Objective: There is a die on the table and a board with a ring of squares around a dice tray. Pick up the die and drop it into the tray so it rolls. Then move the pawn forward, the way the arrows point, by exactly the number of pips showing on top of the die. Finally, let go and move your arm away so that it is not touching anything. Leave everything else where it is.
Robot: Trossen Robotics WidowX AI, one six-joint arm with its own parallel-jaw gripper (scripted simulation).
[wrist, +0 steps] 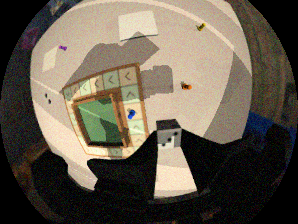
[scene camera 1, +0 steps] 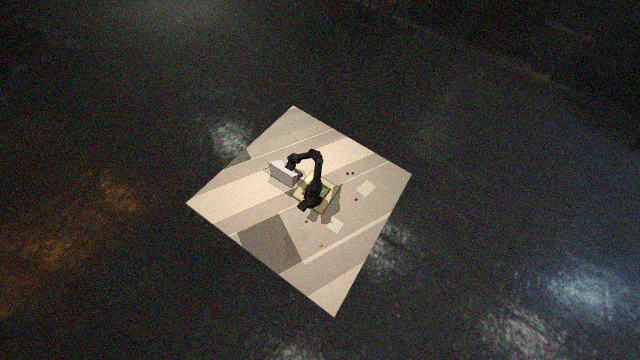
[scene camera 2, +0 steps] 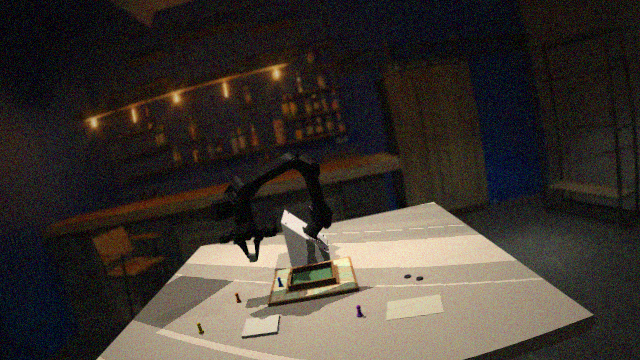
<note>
My gripper [scene camera 2: 253,258] holds a die. Further things: a green dice tray [wrist: 98,118].
My gripper shows as well in the wrist view [wrist: 167,132].
</note>
